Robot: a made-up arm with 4 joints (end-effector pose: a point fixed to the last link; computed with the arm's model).
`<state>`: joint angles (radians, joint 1 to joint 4).
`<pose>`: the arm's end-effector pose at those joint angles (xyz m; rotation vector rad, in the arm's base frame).
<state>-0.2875 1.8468 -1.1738 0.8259</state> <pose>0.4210 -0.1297 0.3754 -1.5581 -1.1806 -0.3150</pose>
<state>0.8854 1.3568 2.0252 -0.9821</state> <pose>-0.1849 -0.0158 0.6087 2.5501 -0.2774 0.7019</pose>
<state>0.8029 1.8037 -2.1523 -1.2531</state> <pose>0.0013 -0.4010 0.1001 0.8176 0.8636 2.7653</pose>
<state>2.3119 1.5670 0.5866 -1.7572</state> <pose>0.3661 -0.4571 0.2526 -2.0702 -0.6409 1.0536</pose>
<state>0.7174 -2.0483 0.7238 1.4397</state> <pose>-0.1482 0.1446 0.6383 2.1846 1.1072 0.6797</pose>
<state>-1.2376 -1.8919 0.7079 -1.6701</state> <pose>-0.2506 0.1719 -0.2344 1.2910 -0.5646 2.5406</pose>
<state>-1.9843 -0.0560 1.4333 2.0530</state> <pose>0.0141 -0.1321 -0.3036 -0.3452 0.5525 1.9371</pose>
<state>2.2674 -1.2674 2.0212 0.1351</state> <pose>0.3595 -0.3408 0.2943 -1.7751 -1.3420 -0.1068</pose>
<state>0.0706 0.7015 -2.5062 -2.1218</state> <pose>0.0363 -0.2158 0.4985 1.0073 2.3711 1.2917</pose>
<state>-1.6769 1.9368 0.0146 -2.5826</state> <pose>0.4153 0.3574 -0.0116 0.9134 -1.2329 -0.4390</pose>
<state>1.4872 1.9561 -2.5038 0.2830</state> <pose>-0.0592 -0.1046 -0.1550 -0.5144 0.8770 -1.5815</pose>
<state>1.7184 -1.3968 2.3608 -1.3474</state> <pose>0.3940 -0.0421 0.3931 -0.3885 -2.2876 -0.1450</pose>
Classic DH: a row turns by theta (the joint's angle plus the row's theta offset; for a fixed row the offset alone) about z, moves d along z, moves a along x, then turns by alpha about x. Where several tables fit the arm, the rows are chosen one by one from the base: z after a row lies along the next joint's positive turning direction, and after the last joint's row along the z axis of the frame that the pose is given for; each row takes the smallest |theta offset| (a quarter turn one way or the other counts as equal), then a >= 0, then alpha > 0; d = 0 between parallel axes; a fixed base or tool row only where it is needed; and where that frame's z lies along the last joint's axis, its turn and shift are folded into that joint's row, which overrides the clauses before.
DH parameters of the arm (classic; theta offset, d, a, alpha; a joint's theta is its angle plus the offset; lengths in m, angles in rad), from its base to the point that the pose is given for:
base (fixed): 1.5708 0.1504 0 1.5708
joint 1: 1.5708 0.0544 0.107 -1.5708
joint 2: 0 -0.0875 -0.0559 1.5708
joint 3: -1.5708 0.0545 0.1178 -1.5708
joint 4: 0.0747 0 0.1086 0
tool (fixed): -1.6454 -0.3766 0 0

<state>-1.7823 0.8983 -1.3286 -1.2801</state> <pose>0.3849 0.0927 0.3765 -1.4140 -2.6405 0.2109</pose>
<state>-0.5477 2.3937 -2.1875 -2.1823</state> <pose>-0.1295 -0.1527 0.3912 -0.9351 1.4332 0.8908</pose>
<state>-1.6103 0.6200 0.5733 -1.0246</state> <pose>0.3299 -0.0506 -0.2918 -0.7204 -0.7444 -0.3565</pose>
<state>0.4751 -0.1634 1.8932 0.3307</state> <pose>0.1098 0.1643 0.6525 2.3516 -0.2321 0.0242</pose>
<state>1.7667 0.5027 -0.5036 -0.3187</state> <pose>0.3629 0.2613 0.3055 1.2769 -0.0284 -0.7615</pose>
